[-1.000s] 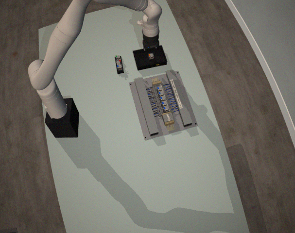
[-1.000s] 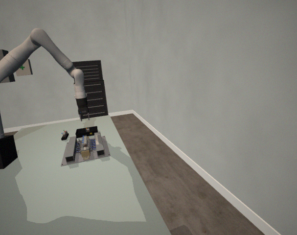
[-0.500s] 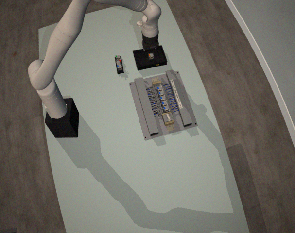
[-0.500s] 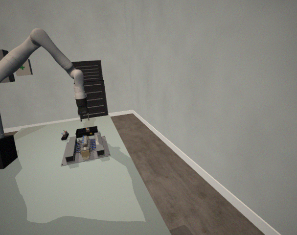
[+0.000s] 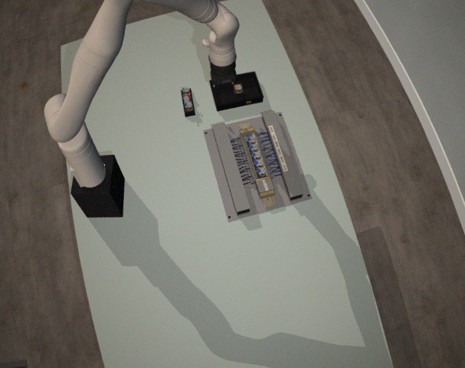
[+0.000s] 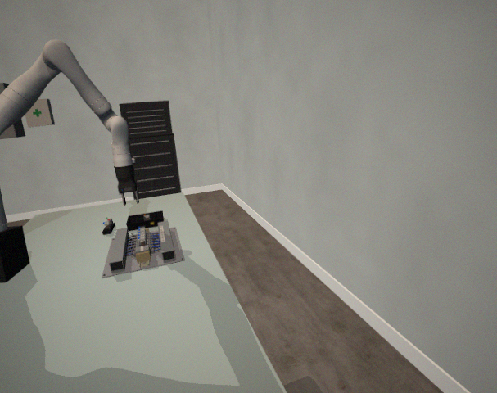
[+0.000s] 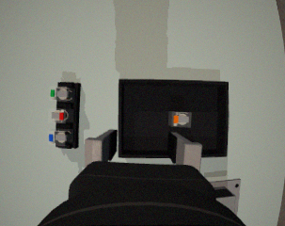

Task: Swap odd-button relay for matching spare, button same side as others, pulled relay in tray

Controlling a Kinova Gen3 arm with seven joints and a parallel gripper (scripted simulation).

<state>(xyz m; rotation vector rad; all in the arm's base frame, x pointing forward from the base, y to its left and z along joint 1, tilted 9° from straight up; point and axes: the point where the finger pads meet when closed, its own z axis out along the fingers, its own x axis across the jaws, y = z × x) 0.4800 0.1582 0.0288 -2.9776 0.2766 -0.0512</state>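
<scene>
Right now the spare holder is 12 cm below my hand, 12 cm behind it and 4 cm to the left of it. Also, from my hand: black tray (12 cm below, 5 cm ahead, 1 cm to the left).
</scene>
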